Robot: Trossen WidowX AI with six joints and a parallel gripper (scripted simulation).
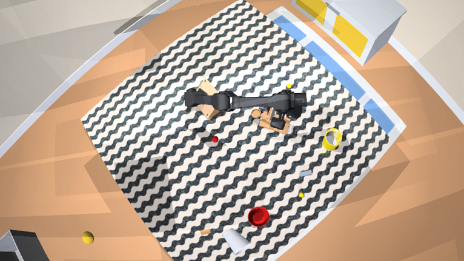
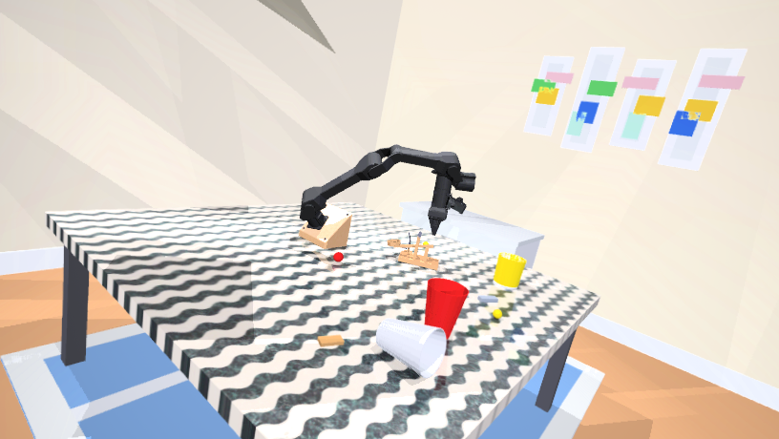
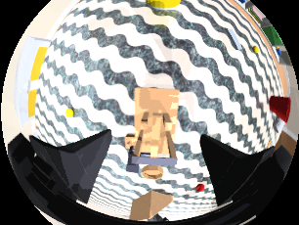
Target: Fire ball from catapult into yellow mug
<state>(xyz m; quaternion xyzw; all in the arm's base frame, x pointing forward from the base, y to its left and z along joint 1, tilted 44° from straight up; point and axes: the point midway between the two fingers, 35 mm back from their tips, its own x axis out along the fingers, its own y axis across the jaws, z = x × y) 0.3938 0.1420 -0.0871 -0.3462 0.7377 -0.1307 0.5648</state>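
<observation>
My gripper tip is 190 mm past the red ball, 270 mm to the left of it and 110 mm above it. From my gripper tip the other things lie so: yellow mug: 260 mm ahead, 100 mm to the left, 90 mm below; then grey block: 260 mm ahead, 110 mm to the right, 120 mm below; then wooden catapult: 70 mm behind, 20 mm to the right, 70 mm below.
</observation>
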